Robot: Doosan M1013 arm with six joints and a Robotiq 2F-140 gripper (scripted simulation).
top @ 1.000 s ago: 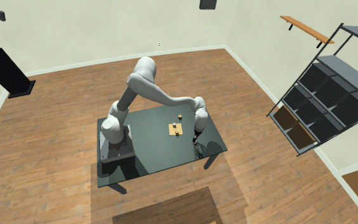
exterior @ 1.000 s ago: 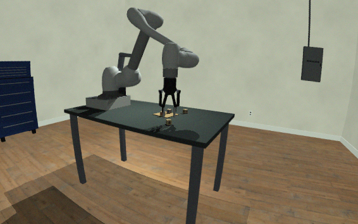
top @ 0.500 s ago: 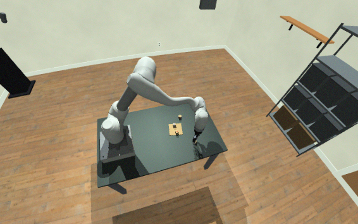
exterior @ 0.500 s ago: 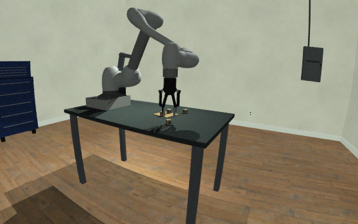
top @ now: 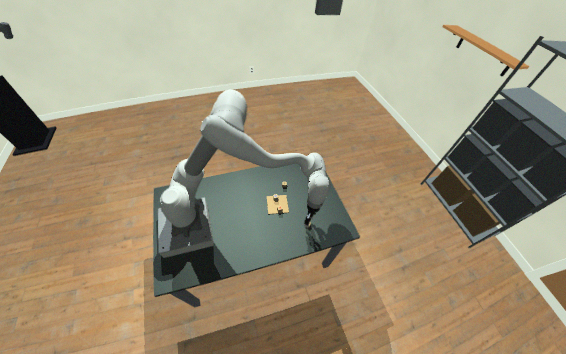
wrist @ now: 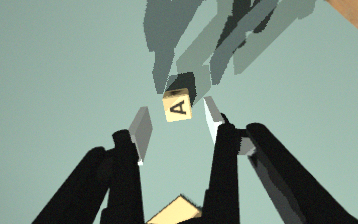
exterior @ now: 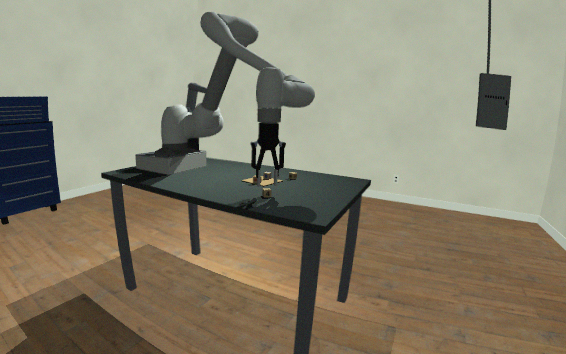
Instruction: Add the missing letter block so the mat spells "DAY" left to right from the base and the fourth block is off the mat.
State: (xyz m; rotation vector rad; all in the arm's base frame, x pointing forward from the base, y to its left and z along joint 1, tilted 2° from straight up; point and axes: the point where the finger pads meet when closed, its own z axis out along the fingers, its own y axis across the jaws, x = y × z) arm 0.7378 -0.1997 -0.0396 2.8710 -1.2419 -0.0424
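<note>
Right now my hand is 14 cm past the tan mat, 21 cm to the right of it and 7 cm above it. Also, from my hand: blue D block: 14 cm behind, 25 cm to the left, 5 cm below; red Y block: 14 cm behind, 16 cm to the left, 5 cm below.
</note>
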